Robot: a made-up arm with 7 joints.
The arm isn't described. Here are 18 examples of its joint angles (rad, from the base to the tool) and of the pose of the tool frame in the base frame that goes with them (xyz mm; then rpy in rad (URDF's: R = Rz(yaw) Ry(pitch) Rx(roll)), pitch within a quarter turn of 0, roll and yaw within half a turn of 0).
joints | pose
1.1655 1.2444 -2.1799 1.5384 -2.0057 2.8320 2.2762 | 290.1 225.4 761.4 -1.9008 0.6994 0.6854
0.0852 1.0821 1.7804 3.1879 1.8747 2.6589 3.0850 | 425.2 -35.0 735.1 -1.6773 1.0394 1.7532
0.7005 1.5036 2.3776 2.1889 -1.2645 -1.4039 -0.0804 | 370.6 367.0 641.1 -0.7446 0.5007 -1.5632
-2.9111 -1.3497 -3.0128 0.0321 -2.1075 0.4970 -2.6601 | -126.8 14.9 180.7 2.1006 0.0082 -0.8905
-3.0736 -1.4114 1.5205 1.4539 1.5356 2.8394 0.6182 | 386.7 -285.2 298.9 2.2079 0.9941 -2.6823
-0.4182 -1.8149 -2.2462 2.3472 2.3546 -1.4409 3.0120 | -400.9 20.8 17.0 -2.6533 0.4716 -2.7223
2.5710 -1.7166 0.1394 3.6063 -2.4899 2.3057 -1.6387 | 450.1 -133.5 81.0 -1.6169 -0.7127 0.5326
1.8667 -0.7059 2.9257 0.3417 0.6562 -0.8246 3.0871 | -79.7 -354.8 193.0 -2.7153 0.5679 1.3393
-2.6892 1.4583 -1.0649 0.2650 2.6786 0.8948 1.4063 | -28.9 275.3 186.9 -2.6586 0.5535 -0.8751
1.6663 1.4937 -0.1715 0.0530 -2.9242 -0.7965 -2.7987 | -31.3 -20.0 343.8 0.8162 0.5994 -0.7188
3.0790 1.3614 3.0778 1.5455 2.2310 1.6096 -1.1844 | -335.0 95.3 943.8 1.3916 -0.5270 -2.4676
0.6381 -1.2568 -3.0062 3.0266 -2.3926 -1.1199 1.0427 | -399.6 -459.4 400.7 2.1236 -0.4395 -0.2650
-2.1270 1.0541 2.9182 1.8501 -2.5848 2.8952 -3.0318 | -93.0 -374.8 814.4 -2.8669 0.3701 1.4630
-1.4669 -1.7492 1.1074 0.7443 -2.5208 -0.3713 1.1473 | 317.5 37.8 429.5 1.2561 1.0518 0.3182
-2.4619 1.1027 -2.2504 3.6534 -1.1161 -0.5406 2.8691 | -426.5 -448.5 399.3 2.1725 -0.8355 -1.1560
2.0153 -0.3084 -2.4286 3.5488 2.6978 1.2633 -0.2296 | -107.6 -58.9 1051.7 1.1052 -1.0323 -1.9917
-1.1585 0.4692 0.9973 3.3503 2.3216 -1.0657 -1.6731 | 148.2 -361.8 832.2 -1.3979 0.1198 -2.6483
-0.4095 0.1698 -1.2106 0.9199 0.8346 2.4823 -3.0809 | 120.9 -286.6 445.0 1.2518 -1.1433 2.8831
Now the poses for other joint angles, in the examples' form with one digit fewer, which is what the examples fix.
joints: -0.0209 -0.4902 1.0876 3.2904 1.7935 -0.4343 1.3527
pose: -216 -71 1024 -0.031 -0.262 1.165
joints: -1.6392 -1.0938 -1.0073 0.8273 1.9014 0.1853 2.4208
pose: -421 -20 538 1.339 -0.441 -0.568
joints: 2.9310 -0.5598 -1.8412 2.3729 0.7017 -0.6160 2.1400
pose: 521 51 875 0.816 0.685 0.991
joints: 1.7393 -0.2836 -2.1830 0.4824 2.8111 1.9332 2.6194
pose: 426 -163 396 0.379 -0.772 2.369
